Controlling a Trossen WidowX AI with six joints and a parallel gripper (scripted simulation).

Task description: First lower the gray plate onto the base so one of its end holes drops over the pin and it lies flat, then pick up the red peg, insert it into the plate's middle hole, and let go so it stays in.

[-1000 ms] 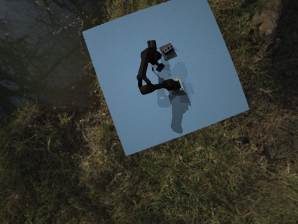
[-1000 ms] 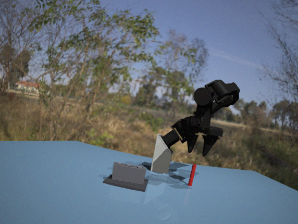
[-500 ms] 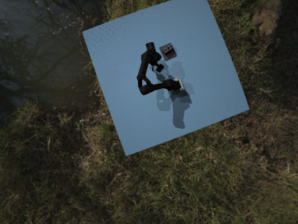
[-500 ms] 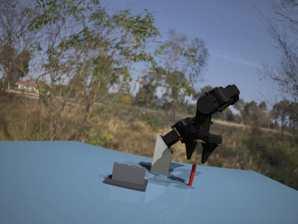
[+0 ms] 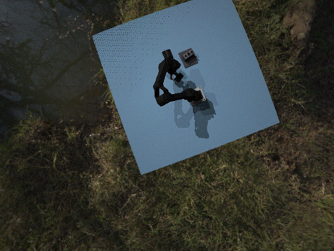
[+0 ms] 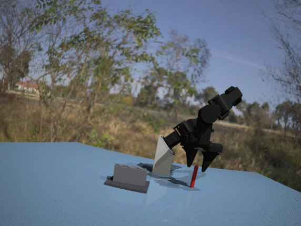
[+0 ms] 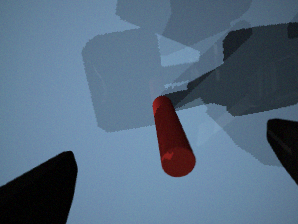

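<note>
Now: gripper tip 30 mm above the red peg. Also, from my gripper tip: gray plate 120 mm ahead, 200 mm to the right, 20 mm below; then dark base 110 mm ahead, 190 mm to the right, 60 mm below.
</note>
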